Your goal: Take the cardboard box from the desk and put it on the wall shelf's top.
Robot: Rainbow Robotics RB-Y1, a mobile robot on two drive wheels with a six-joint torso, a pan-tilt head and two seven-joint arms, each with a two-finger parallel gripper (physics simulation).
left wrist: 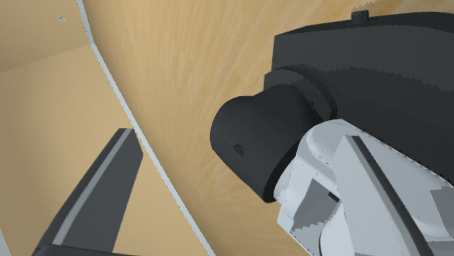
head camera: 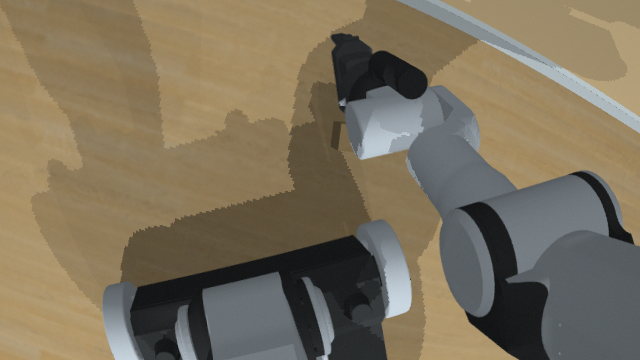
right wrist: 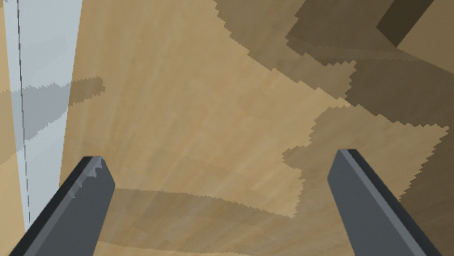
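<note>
A brown box lies on the wood floor. In the head view the right forearm and wrist hide much of it; in the right wrist view a corner of it shows at the upper right edge. My right gripper is open and empty above the floor, and the box is outside its fingers, up and to the right in the right wrist view. My left gripper is open with nothing between its fingers. The desk and the wall shelf do not show in these views.
A white baseboard runs along the foot of the tan wall. My black base with a white wheel stands close to the box. Shadows cross the wood floor.
</note>
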